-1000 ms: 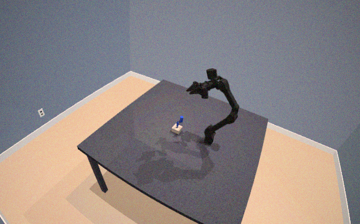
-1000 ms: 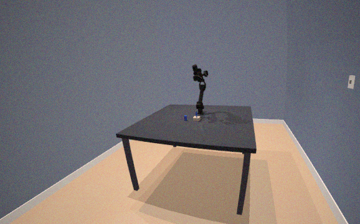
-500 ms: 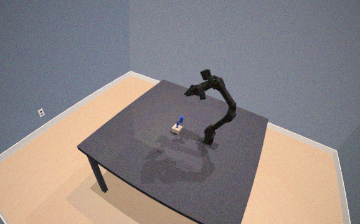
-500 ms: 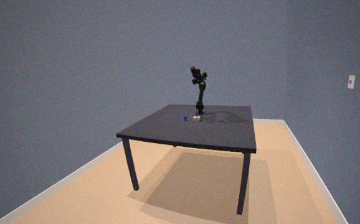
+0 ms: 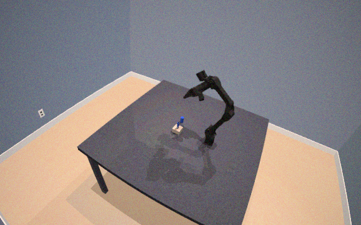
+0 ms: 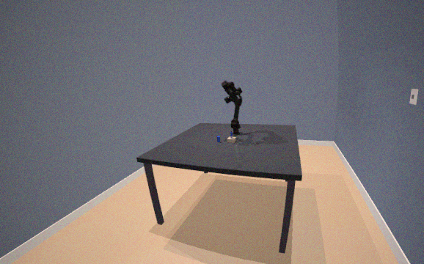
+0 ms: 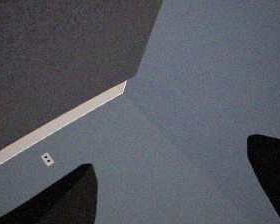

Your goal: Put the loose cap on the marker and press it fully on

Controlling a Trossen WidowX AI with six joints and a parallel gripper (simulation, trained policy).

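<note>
The blue cap is 37 cm below my gripper tip, 19 cm to the right of it and 7 cm ahead of it. From my gripper tip the other things lie so: holder block 37 cm below, 6 cm to the right, 5 cm ahead; blue marker 31 cm below, 6 cm to the right, 5 cm ahead.
</note>
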